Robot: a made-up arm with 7 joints.
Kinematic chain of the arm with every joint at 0, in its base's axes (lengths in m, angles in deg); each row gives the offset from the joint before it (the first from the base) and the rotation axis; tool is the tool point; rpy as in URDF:
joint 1: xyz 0 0 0.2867 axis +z
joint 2: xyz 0 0 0 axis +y
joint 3: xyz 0 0 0.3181 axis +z
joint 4: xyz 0.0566 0 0 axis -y
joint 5: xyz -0.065 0 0.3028 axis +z
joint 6: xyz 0 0 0 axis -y
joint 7: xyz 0.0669 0 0 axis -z
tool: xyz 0 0 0 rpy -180 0 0
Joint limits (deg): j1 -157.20..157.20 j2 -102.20..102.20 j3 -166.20..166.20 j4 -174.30..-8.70 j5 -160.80..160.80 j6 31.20..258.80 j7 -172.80..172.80
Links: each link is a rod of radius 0.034 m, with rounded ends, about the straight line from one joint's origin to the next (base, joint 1, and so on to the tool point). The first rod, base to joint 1, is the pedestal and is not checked.
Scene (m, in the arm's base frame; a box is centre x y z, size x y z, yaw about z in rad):
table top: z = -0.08
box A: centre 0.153 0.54 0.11 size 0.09 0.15 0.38 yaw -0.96
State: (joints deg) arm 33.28 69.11 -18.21 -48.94 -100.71 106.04 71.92
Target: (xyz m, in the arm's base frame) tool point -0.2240 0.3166 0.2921
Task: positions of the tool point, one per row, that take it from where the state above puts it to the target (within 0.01 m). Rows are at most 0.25 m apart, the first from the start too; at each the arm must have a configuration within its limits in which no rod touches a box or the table.
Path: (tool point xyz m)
1: 0.4968 0.4154 0.2822
2: 0.3443 0.5057 0.3385
3: 0.1530 0.5400 0.3991
4: -0.0033 0.5138 0.3554
5: -0.1362 0.4345 0.3198
6: -0.2240 0.3166 0.2921

